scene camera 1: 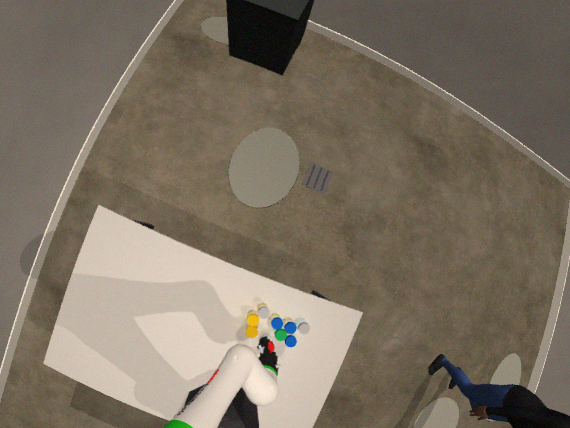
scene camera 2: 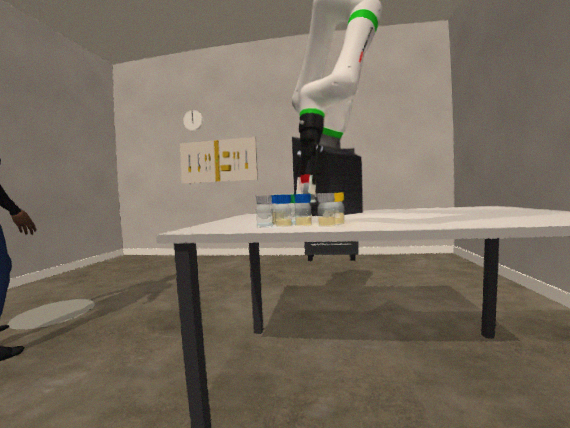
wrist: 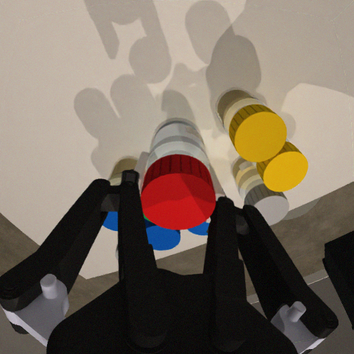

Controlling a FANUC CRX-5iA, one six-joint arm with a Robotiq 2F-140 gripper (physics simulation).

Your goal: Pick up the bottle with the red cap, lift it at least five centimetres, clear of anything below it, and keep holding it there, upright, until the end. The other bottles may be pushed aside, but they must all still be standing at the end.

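Places are measured from the arm's base along level axes (x back, y right, z up), in metres.
Where they show: gripper, fingertip midpoint: (scene camera 1: pixel 270 340); arm's base at its link origin: (scene camera 2: pixel 325 146).
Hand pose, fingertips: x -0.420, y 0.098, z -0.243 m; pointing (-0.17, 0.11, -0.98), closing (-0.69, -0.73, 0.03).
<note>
Each offset is from my fingertips to the top centre of the thing. Level surfaces: height alone.
The red-capped bottle {dx +0.013, dy -0.012, dz +0.072 m} (scene camera 1: pixel 271 346) (scene camera 2: pixel 305 178) (wrist: pixel 178 200) is between the fingers of my gripper (scene camera 2: pixel 306 188) (wrist: pixel 174 169), which is shut on it. The bottle looks upright, its cap above the other caps in scene camera 2. Its base is hidden there behind the front bottles. Near it stand a green-capped bottle {dx -0.037, dy +0.041, dz +0.001 m} (scene camera 1: pixel 280 335), blue-capped bottles {dx -0.085, dy +0.006, dz +0.001 m} (scene camera 1: pixel 277 323) {dx -0.082, dy +0.073, dz +0.001 m} (scene camera 1: pixel 290 327) {dx -0.020, dy +0.097, dz +0.001 m} (scene camera 1: pixel 290 341), yellow-capped bottles {dx -0.067, dy -0.104, dz +0.001 m} (scene camera 1: pixel 253 320) {dx -0.012, dy -0.092, dz +0.001 m} (scene camera 1: pixel 252 332) (wrist: pixel 257 136) and grey-capped bottles {dx -0.116, dy -0.069, dz +0.001 m} (scene camera 1: pixel 263 311) {dx -0.099, dy +0.135, dz +0.001 m} (scene camera 1: pixel 303 328) (wrist: pixel 268 206). Those that show in scene camera 2 are upright; the green one is mostly hidden there.
The bottles stand on a white table {dz -0.104 m} (scene camera 1: pixel 320 370) (scene camera 2: pixel 415 227), near its long edge in scene camera 1. The arm's dark pedestal (scene camera 2: pixel 345 175) is behind the table in scene camera 2. A person (scene camera 1: pixel 487 397) is on the floor beyond the table's short edge.
</note>
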